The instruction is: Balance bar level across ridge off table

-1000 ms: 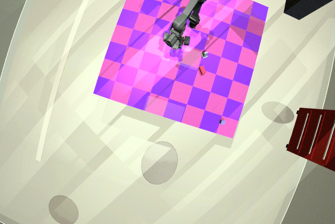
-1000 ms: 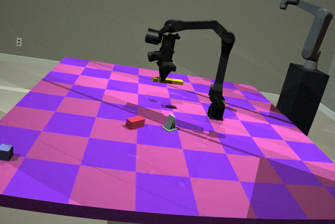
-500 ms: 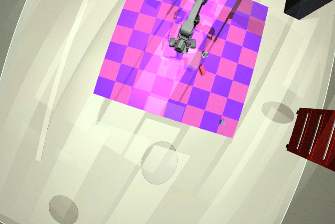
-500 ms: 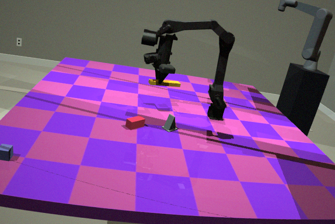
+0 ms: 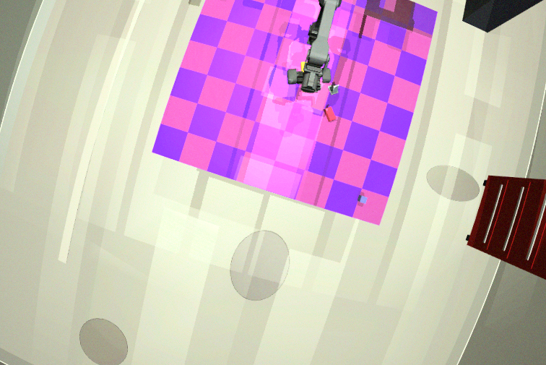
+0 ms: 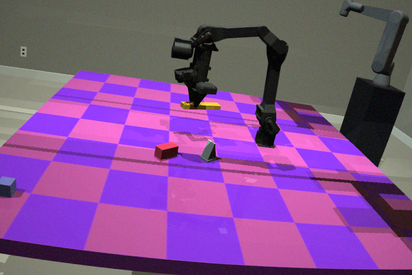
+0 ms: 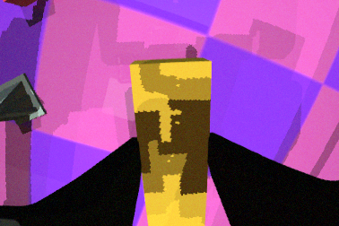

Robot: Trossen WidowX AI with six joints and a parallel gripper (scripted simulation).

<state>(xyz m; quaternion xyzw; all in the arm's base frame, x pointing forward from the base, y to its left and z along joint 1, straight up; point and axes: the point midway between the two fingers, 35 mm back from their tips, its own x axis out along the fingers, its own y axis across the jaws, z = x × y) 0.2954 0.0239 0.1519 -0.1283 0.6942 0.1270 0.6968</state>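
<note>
Right now my gripper tip is 17 cm to the right of the red block, 10 cm above it and 8 cm short of it. From my gripper tip the other things lie so: blue cube 48 cm to the left, 44 cm ahead, 10 cm below; then yellow bar 3 cm behind, 1 cm to the right.
</note>
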